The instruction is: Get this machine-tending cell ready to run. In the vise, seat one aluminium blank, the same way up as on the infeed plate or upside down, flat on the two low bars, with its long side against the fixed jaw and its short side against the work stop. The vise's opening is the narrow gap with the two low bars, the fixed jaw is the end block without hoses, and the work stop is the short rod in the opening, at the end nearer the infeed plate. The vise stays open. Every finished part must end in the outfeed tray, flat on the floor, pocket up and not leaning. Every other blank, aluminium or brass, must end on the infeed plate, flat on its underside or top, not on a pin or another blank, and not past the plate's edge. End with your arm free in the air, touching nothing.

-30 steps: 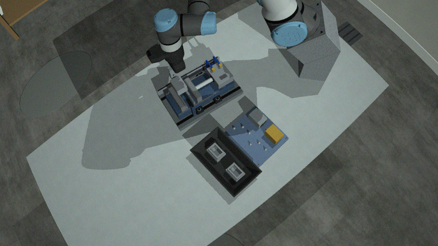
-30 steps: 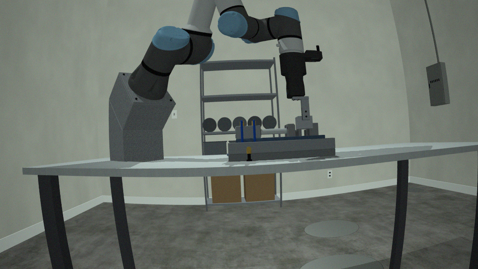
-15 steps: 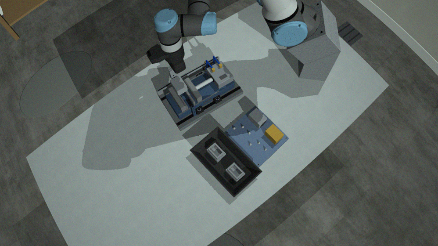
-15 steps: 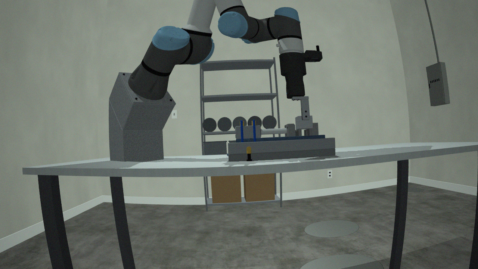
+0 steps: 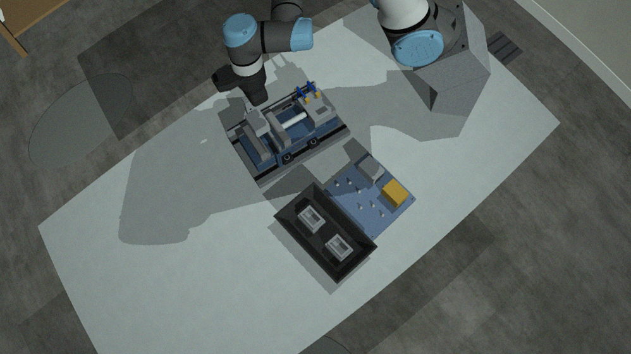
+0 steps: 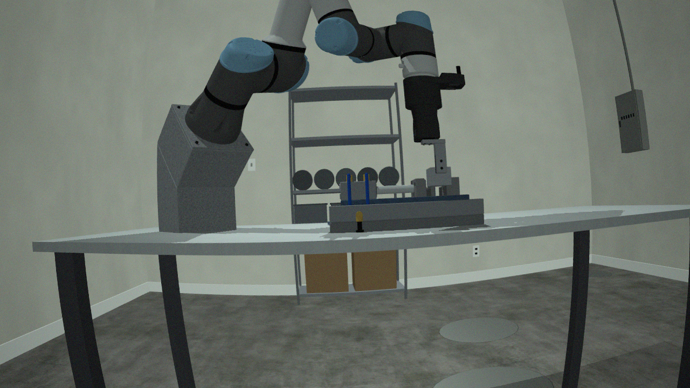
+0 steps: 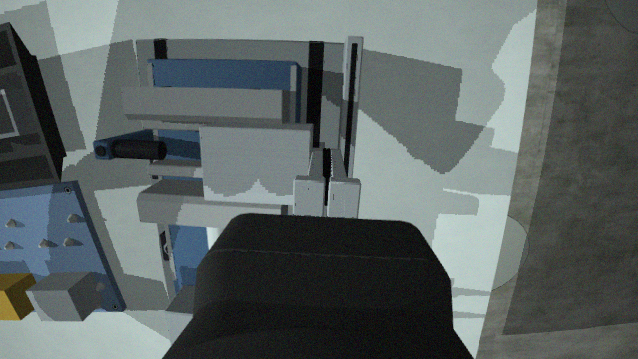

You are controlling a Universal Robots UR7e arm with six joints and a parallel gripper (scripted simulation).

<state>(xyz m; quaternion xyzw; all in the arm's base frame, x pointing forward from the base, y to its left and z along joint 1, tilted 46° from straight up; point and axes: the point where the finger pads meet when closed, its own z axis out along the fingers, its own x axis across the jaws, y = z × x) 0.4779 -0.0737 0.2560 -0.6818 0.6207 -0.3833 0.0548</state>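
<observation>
The fixed jaw is 40 mm ahead of my hand, 70 mm to the left of it and 40 mm below it. Also, from my hand: vise (60 mm behind, 80 mm to the left, 80 mm below); then piston rod (80 mm behind, 80 mm to the left, 40 mm below); then hose block (160 mm behind, 90 mm to the left, 40 mm below).
</observation>
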